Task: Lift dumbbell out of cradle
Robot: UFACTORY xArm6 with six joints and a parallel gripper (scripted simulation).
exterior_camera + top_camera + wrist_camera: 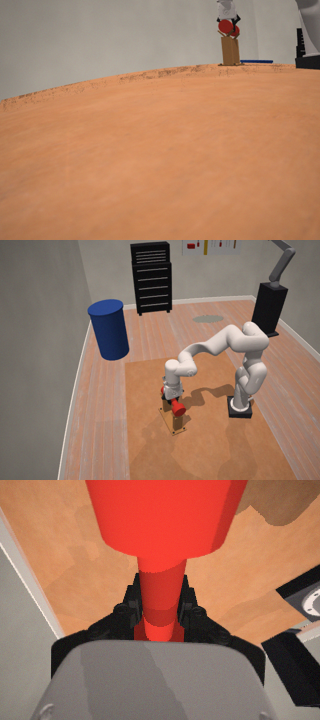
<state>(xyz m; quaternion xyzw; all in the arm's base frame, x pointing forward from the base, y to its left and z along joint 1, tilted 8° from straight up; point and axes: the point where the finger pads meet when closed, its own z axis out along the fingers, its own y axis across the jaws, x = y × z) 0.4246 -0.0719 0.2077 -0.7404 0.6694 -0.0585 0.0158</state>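
Right now the wooden cradle is 120 mm below my hand. Round my hand: red dumbbell (right at my hand).
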